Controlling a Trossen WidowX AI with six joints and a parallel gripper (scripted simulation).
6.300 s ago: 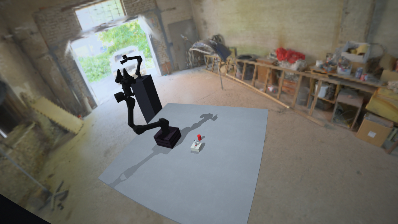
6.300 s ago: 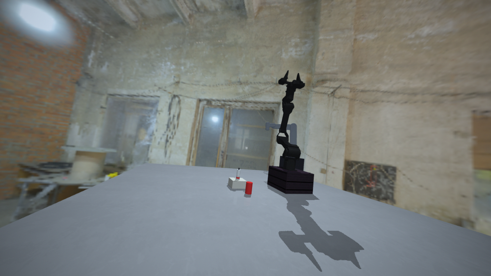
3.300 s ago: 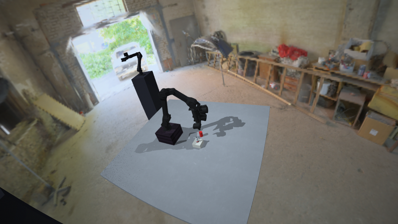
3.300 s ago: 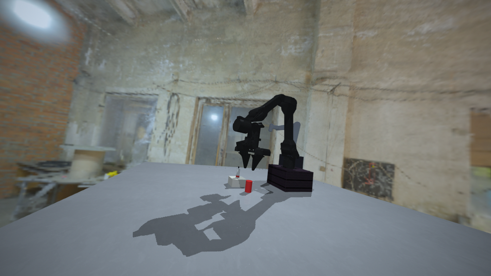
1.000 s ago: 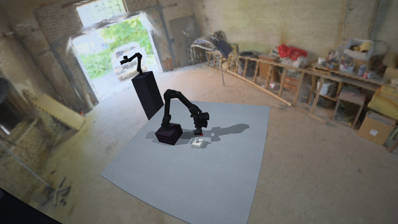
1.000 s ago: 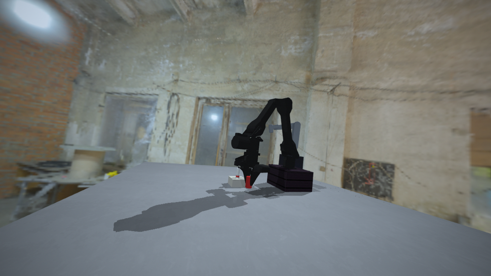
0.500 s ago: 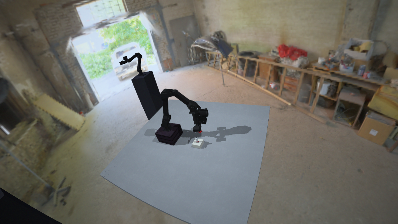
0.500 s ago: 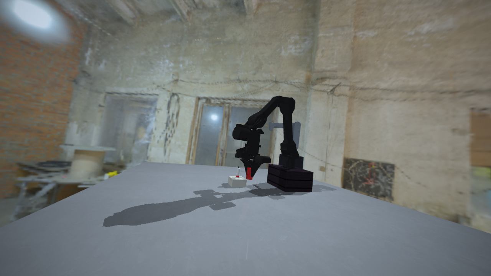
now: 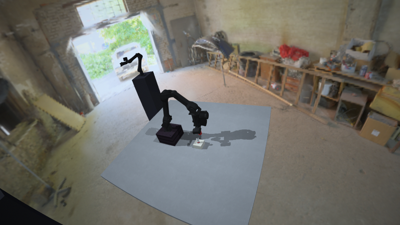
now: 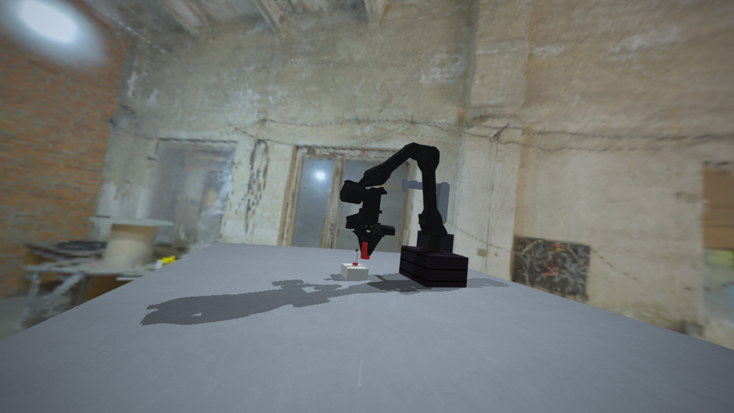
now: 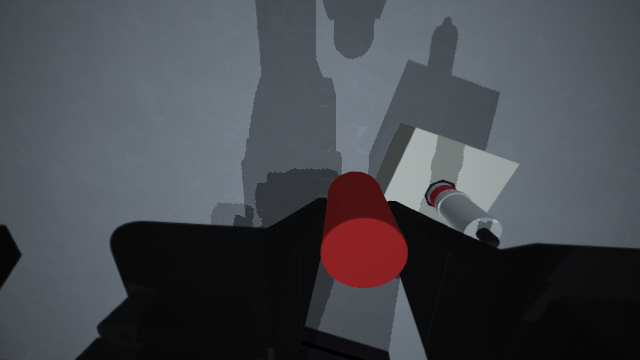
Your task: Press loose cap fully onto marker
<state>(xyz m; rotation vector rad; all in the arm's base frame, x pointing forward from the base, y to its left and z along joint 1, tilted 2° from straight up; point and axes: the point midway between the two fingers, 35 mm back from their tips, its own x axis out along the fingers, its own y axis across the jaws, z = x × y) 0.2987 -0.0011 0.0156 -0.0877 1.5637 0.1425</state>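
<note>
My gripper tip is now 70 mm to the left of the holder block and 70 mm above it. From my gripper tip the other things lie so: marker cap: 10 mm above.
</note>
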